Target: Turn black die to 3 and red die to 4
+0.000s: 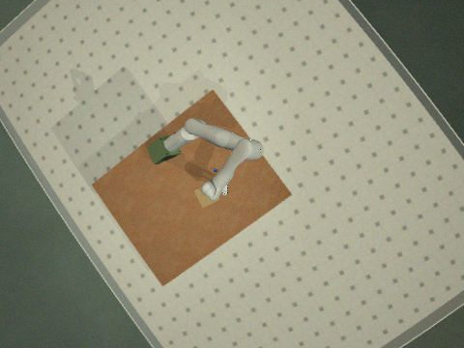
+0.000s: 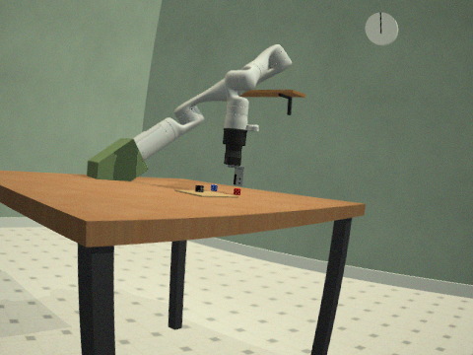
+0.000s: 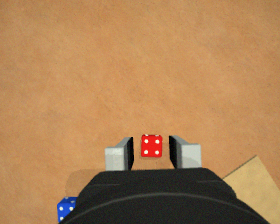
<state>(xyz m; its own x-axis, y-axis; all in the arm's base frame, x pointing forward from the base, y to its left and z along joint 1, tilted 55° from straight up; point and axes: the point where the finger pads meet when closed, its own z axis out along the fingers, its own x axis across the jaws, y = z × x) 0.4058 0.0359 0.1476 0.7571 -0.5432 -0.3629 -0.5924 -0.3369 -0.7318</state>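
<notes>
Now: the red die 40 mm below my hand. Also, from my hand: tan mat (140 mm to the right, 50 mm below); then blue die (110 mm behind, 40 mm below); then black die (140 mm to the right, 30 mm below, 30 mm behind).
</notes>
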